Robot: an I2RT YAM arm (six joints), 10 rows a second.
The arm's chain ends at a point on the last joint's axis. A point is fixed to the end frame.
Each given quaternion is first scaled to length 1.
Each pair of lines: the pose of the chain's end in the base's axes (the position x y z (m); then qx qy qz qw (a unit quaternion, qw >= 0)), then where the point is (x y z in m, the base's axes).
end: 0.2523 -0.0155 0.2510 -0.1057 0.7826 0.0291 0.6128
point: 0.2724 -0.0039 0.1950
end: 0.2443 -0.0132 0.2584 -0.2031 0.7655 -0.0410 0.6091
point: 0.2660 -0.0131 0.2018
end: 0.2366 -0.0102 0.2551 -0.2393 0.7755 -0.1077 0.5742
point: 0.2558 -0.0198 0.1984
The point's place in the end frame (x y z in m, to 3 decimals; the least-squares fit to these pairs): 0.048 0.012 0.035
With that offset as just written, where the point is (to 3 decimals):
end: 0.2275 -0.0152 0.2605 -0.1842 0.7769 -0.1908 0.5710
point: 0.247 -0.032 0.206
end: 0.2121 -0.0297 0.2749 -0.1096 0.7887 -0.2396 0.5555
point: 0.229 -0.049 0.220
